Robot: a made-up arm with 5 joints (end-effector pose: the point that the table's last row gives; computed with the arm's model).
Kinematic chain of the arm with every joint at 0, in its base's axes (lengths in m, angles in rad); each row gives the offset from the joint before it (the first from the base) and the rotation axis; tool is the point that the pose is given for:
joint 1: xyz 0 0 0.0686 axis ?
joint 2: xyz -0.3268 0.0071 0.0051 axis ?
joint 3: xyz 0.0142 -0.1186 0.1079 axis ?
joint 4: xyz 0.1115 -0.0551 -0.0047 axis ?
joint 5: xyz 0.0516 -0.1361 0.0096 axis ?
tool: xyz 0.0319 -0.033 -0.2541
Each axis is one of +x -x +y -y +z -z.
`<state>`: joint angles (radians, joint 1 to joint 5).
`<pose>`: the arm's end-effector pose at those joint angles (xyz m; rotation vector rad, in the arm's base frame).
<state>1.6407 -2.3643 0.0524 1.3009 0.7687</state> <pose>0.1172 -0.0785 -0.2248 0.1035 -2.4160 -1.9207</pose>
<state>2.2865 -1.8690 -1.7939 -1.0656 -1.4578</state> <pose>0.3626 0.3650 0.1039 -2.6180 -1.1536 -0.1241</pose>
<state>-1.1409 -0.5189 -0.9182 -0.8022 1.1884</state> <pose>-0.0769 -0.4599 -0.1547 0.9111 1.0152 1.3378</pose>
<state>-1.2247 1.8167 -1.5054 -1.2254 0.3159</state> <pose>-0.1365 -0.5147 0.1338 -0.2548 -0.5375 -0.0260</pose>
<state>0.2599 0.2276 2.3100 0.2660 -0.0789</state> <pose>-0.2546 0.2724 -0.0849 0.1869 0.1008 1.9448</pose>
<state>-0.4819 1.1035 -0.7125 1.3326 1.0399</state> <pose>-0.0890 -0.1517 0.5811 -1.8968 -1.1947 1.0637</pose>
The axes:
joint 1: -z
joint 2: -x
joint 3: +z
joint 4: -y
joint 5: +z

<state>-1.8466 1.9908 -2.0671 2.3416 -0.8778</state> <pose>-0.1918 -0.7215 0.1581 -0.9348 1.6197 0.1624</pose>
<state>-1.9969 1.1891 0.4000 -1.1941 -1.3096</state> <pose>0.2628 -0.2322 0.4142 -1.1481 -1.3500 0.0977</pose>
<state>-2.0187 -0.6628 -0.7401 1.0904 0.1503</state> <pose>0.4888 0.0265 -0.1981 0.7254 -0.3157 1.1031</pose>
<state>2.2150 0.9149 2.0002 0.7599 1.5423</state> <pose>0.3081 0.1554 -0.1408 0.2984 -0.2257 1.1759</pose>
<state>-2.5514 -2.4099 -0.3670 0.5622 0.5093</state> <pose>-0.1292 -0.3452 -0.1712 1.0318 2.0145 0.9718</pose>
